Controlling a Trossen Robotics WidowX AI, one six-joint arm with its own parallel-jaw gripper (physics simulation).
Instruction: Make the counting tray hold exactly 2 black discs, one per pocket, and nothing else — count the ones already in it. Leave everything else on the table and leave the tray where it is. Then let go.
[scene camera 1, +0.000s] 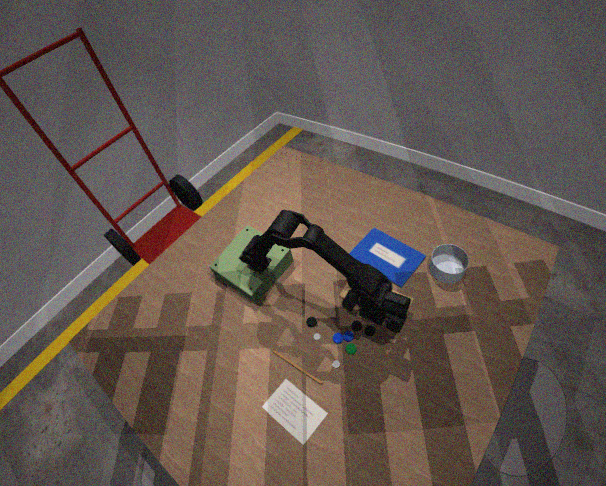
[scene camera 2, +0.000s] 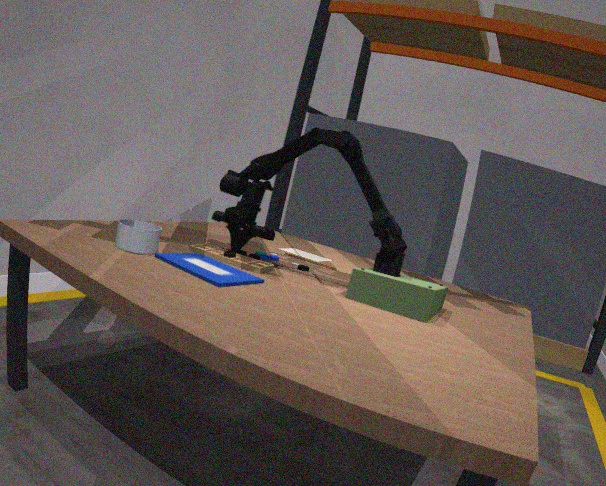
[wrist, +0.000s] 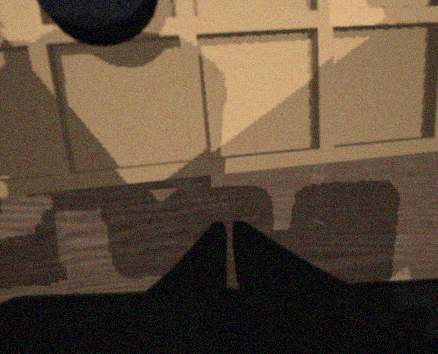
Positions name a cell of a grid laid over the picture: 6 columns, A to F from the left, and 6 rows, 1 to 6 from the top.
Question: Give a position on a wooden counting tray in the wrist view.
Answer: At C2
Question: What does the grey bowl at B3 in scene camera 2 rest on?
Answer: The table.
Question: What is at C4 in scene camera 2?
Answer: A wooden counting tray.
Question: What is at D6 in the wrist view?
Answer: The gripper.
